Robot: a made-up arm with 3 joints. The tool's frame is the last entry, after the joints. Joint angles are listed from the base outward.
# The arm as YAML. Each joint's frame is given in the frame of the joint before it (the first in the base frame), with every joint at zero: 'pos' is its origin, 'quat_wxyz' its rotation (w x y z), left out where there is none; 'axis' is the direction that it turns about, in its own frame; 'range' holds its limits. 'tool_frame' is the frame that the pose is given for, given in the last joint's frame.
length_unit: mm
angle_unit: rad
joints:
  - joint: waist
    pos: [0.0, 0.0, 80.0]
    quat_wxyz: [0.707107, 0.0, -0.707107, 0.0]
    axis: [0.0, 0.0, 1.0]
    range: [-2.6, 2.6]
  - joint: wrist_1
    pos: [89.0, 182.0, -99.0]
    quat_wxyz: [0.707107, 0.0, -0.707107, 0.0]
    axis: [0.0, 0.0, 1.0]
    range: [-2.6, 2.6]
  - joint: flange
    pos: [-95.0, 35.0, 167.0]
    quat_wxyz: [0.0, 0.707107, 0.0, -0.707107]
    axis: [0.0, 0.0, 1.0]
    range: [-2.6, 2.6]
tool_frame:
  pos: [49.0, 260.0, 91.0]
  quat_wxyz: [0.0, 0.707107, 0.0, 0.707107]
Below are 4 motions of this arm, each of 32 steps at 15 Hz.
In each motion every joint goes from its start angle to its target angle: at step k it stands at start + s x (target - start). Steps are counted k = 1, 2, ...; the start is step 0. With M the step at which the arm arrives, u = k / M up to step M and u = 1 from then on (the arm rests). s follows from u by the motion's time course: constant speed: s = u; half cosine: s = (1 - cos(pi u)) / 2; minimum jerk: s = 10 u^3 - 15 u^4 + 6 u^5.
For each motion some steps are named. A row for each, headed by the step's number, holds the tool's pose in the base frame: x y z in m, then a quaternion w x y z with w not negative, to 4 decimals.
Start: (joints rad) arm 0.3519 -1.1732 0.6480
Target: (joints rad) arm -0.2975 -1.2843 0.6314
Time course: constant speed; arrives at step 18
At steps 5, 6, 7, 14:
5: 0.3546 0.2457 -0.1602 0.8014 0.1927 0.2244 0.5200
6: 0.3541 0.2557 -0.1512 0.7961 0.2063 0.2157 0.5264
7: 0.3536 0.2654 -0.1418 0.7907 0.2198 0.2069 0.5326
14: 0.3496 0.3227 -0.0653 0.7462 0.3103 0.1405 0.5720

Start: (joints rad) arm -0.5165 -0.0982 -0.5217
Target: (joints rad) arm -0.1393 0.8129 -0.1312
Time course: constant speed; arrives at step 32
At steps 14, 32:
14: 0.2198 -0.0730 0.1143 0.9887 0.0003 0.0515 -0.1405
32: 0.0697 -0.1015 0.0704 0.9185 0.0037 0.0533 -0.3917

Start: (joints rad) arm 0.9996 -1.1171 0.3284
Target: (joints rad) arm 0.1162 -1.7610 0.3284
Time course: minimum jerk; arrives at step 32
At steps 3, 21, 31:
3: 0.3842 0.0403 -0.1934 0.8004 -0.2764 0.3265 0.4199
21: 0.3173 0.3235 -0.1471 0.6910 0.0045 0.2287 0.6857
31: 0.2867 0.3913 -0.0820 0.6333 0.0674 0.1701 0.7520

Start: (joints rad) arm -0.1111 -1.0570 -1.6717
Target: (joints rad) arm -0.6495 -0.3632 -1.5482
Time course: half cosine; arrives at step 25
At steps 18, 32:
18: 0.2238 0.1971 0.4151 0.8471 -0.4731 -0.2113 0.1181
32: 0.2451 0.1450 0.4200 0.8859 -0.4272 -0.1609 0.0821

